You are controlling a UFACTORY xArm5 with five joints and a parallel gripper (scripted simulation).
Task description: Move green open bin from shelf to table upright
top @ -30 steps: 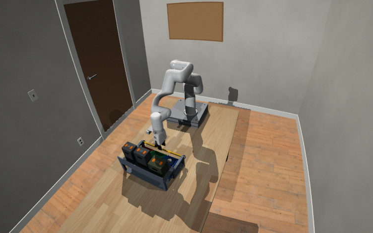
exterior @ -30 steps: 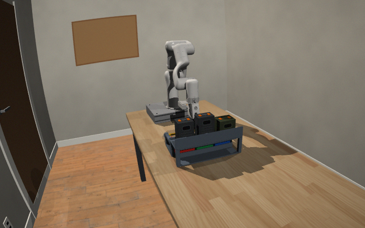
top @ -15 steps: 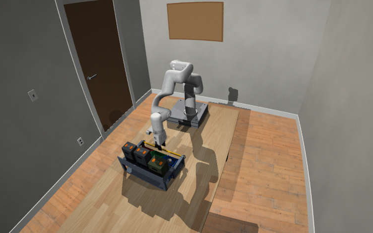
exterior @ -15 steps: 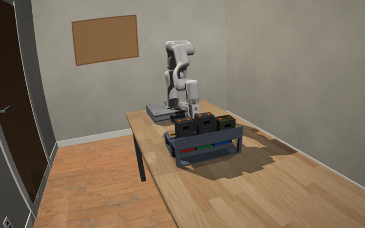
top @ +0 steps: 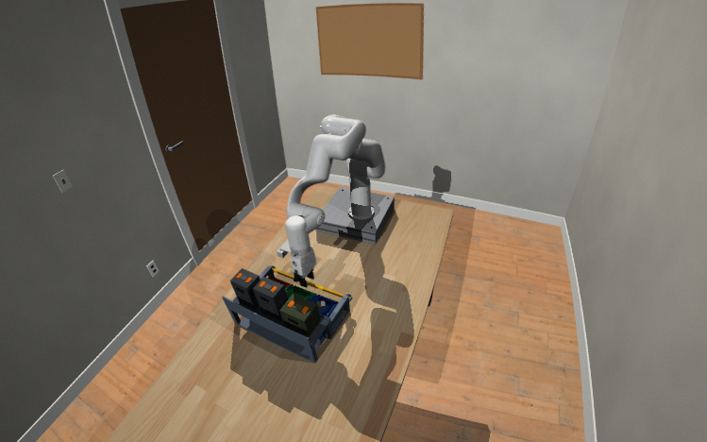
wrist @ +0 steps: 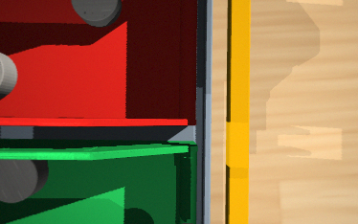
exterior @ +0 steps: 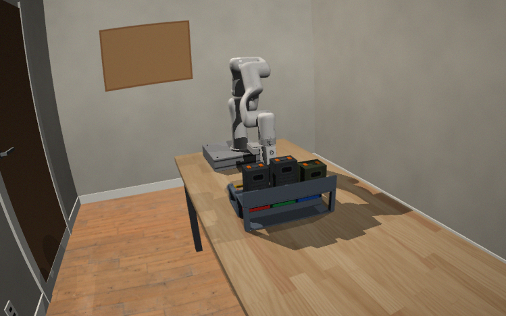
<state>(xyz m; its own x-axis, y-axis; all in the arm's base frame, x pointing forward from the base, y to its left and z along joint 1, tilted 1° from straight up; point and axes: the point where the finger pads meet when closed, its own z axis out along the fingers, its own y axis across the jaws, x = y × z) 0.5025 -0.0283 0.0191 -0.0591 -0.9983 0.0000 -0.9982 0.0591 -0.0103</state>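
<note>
The yellow bar is 30 mm below my hand. Round my hand: grey cylinder: 130 mm ahead, 40 mm to the right, 70 mm below; then grey shelf: 130 mm ahead, 10 mm to the right, 20 mm below; then green open bin: 100 mm ahead, 10 mm to the right, 40 mm below.
</note>
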